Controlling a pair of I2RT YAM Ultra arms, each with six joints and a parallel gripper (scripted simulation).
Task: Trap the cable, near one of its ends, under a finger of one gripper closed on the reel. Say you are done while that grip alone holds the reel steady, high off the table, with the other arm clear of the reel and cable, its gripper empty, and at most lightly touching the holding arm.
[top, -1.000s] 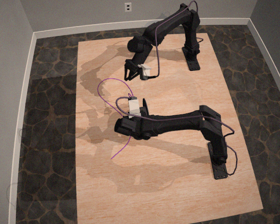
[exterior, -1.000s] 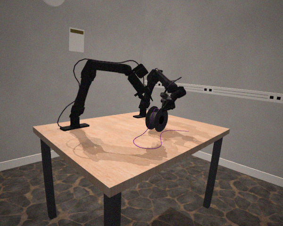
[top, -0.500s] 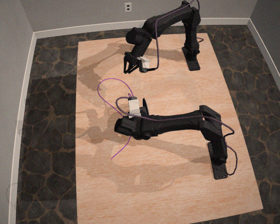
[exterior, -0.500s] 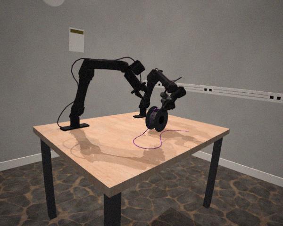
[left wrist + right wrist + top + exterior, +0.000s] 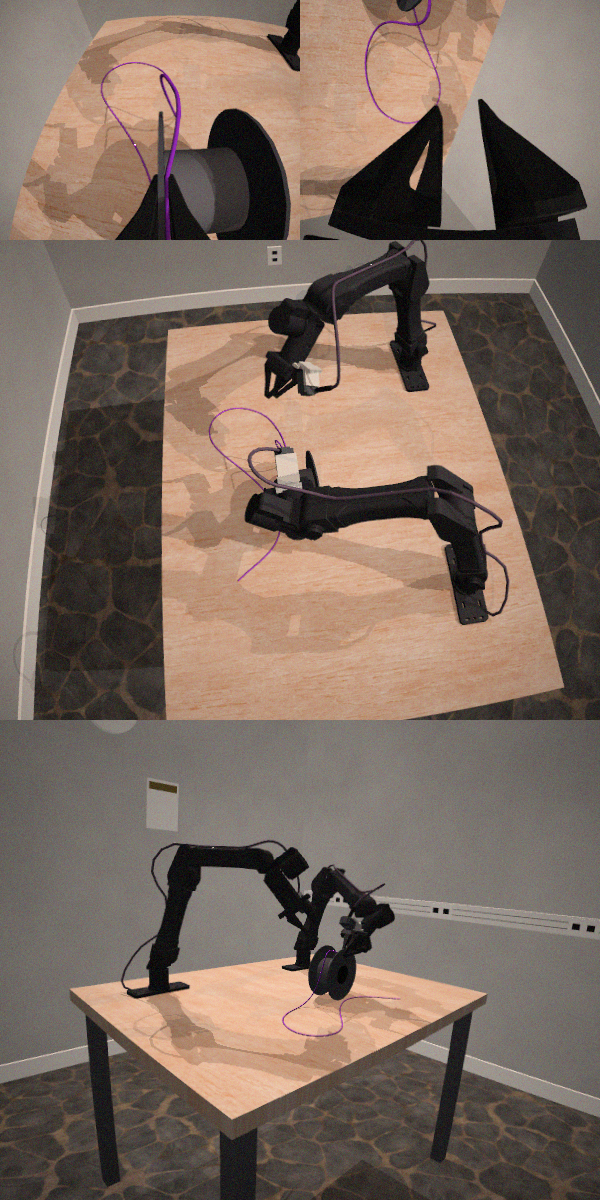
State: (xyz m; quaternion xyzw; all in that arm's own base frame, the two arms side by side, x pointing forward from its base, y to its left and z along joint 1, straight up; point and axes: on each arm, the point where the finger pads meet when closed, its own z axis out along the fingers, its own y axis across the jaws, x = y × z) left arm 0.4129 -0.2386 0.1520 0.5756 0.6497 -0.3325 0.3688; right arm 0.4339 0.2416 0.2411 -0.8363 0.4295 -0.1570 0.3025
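The black reel is 70 mm below my left hand and 30 mm behind it.
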